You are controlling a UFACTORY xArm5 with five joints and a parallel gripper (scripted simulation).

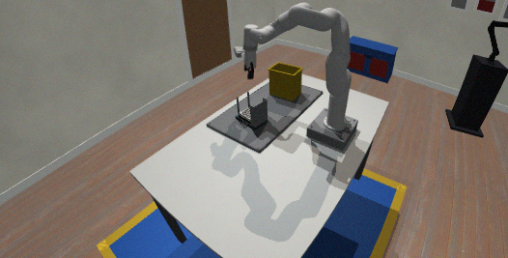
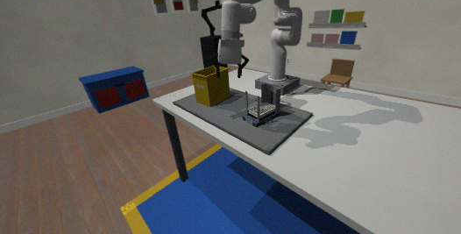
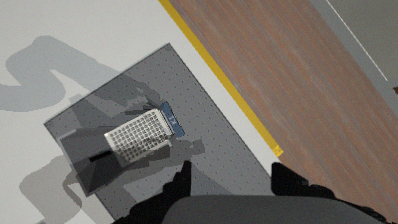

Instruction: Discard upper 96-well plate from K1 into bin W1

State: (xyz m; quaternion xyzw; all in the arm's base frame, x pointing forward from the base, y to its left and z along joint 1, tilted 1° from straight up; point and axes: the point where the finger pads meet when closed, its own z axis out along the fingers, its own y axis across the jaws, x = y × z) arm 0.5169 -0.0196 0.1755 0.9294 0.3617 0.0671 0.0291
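Now: the 96-well plate 8 cm behind my hand, 13 cm to the left of it and 18 cm below it. The rest, counted from my hand: dark plate 8 cm behind, 13 cm to the left, 19 cm below; yellow plastics bin 13 cm behind, 23 cm to the right, 13 cm below.
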